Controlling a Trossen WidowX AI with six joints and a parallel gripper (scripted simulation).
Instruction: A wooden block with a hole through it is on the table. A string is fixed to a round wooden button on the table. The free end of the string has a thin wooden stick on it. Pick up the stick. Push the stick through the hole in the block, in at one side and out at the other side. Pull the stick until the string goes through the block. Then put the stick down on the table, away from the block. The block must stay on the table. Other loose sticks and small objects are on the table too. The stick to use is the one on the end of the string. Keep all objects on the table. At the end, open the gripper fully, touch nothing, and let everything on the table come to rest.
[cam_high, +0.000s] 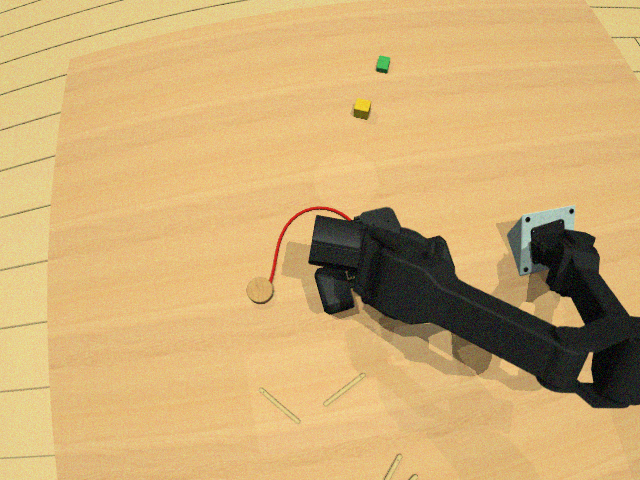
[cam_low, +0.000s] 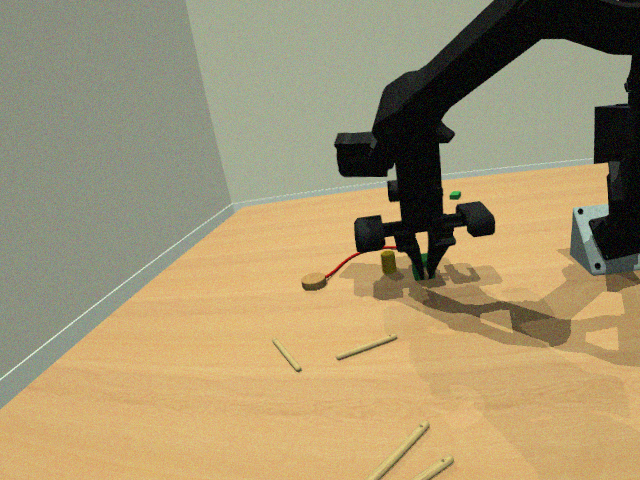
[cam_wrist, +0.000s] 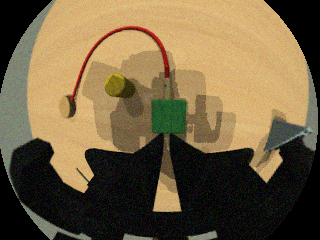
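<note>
My gripper tip is now 3 cm to the left of the green block and 1 cm below it. From my gripper tip the other things lie so: round wooden button (17 cm ahead, 4 cm to the right); yellow cylinder (6 cm to the right, 5 cm ahead, 1 cm above); thin stick (4 cm to the right, 1 cm above).
</note>
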